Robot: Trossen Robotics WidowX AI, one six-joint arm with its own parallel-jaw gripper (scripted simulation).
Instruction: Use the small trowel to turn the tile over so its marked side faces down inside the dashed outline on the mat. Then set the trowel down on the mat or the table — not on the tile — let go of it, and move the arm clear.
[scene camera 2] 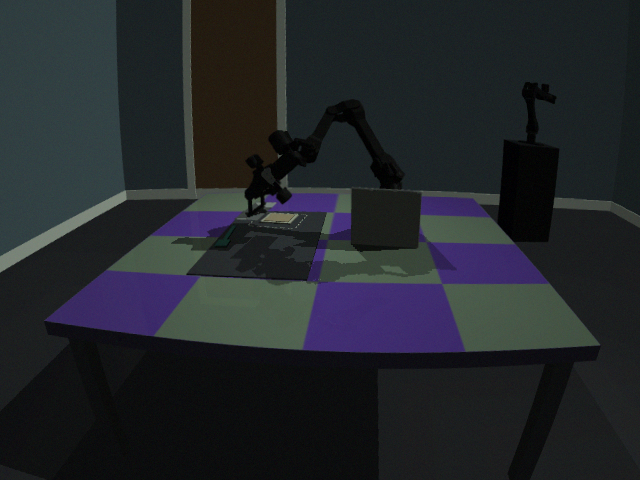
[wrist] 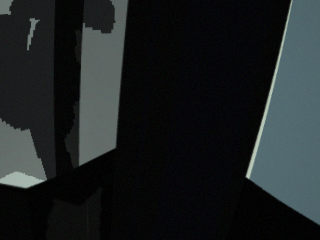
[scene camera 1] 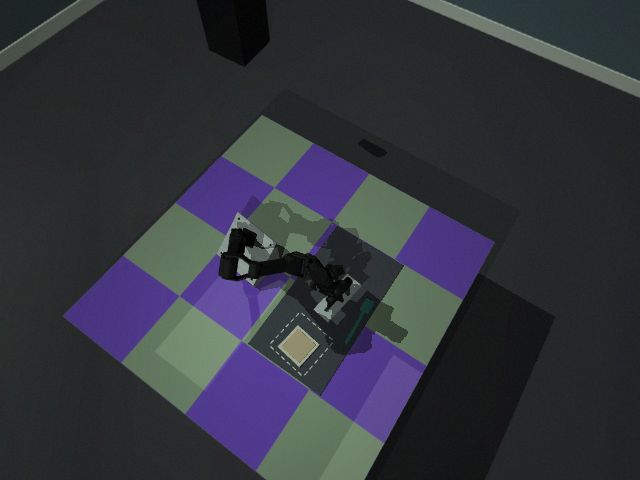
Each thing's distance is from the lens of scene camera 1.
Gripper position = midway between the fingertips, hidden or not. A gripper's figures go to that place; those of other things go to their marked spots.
my gripper (scene camera 1: 340,301): 1.63 m
tile (scene camera 1: 298,345): 1.72 m
